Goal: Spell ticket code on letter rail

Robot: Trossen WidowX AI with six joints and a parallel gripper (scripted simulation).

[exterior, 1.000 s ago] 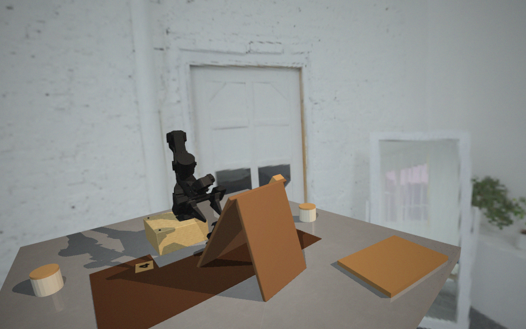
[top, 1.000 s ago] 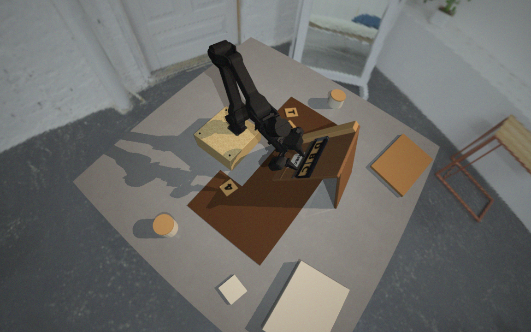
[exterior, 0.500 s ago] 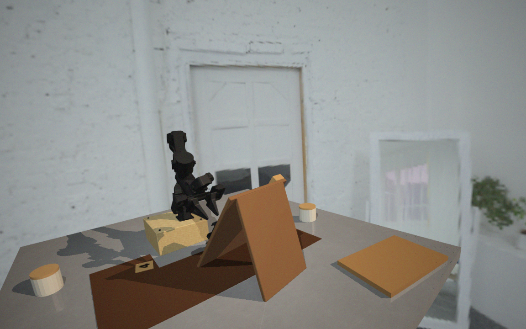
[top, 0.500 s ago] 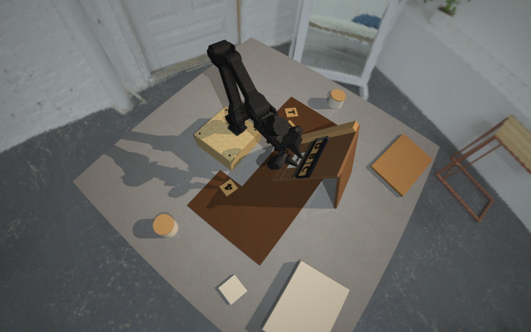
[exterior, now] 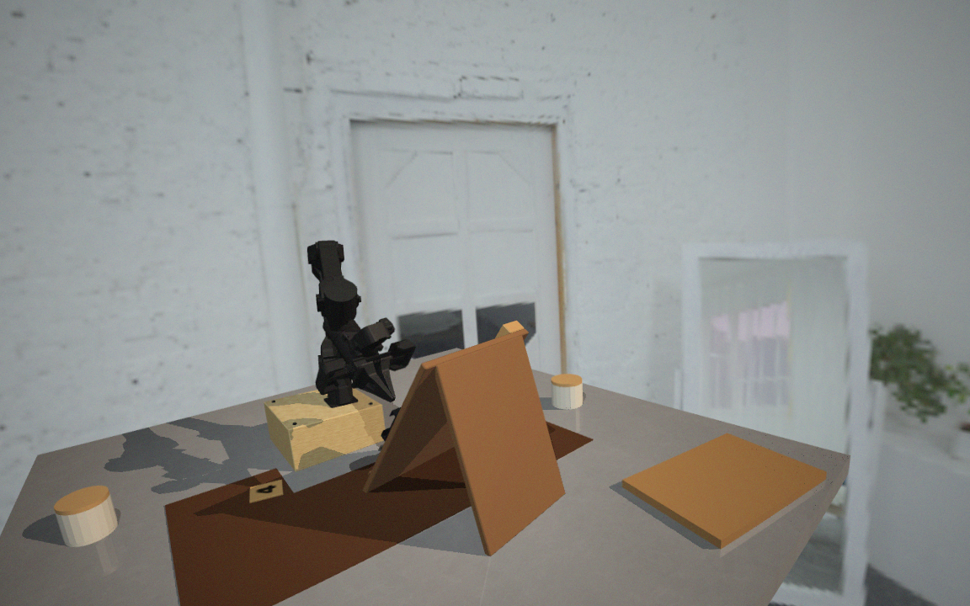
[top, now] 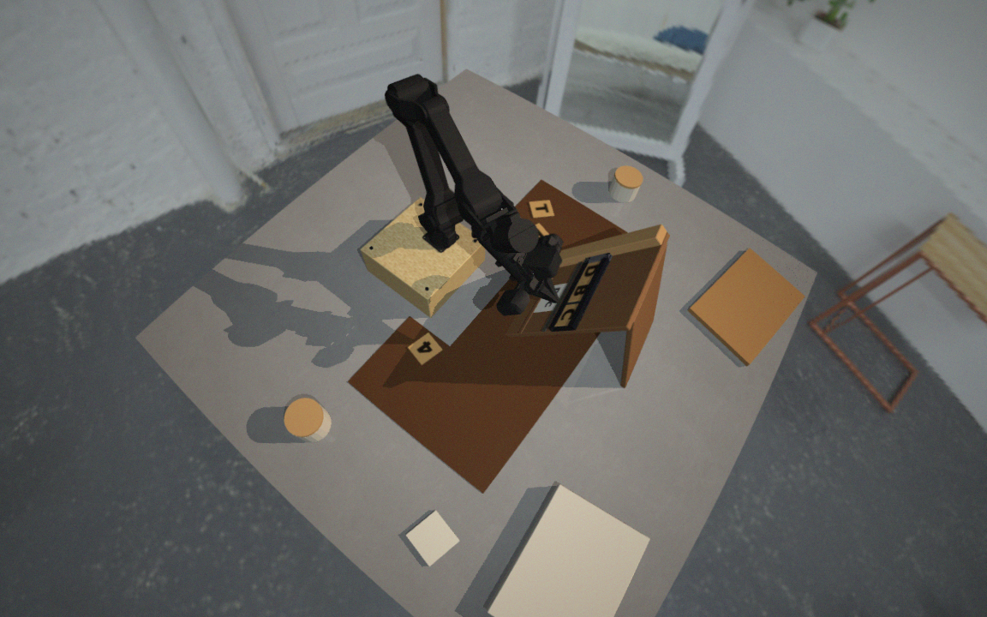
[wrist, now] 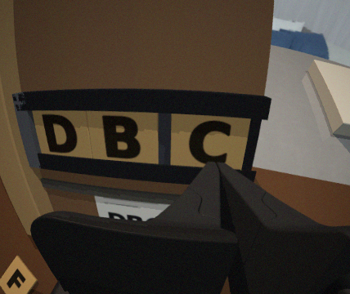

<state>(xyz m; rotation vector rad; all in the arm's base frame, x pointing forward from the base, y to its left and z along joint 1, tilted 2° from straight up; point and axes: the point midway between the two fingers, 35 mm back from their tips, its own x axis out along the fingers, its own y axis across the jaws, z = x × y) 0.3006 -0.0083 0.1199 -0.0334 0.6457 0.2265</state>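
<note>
My gripper tip is 30 mm short of the C tile, 10 mm to the right of it and 30 mm above it. Also, from my gripper tip: brown mat 120 mm behind, 190 mm below; then D tile 10 mm ahead, 120 mm to the left, 30 mm below; then white ticket 30 mm behind, 60 mm to the left, 100 mm below.
</note>
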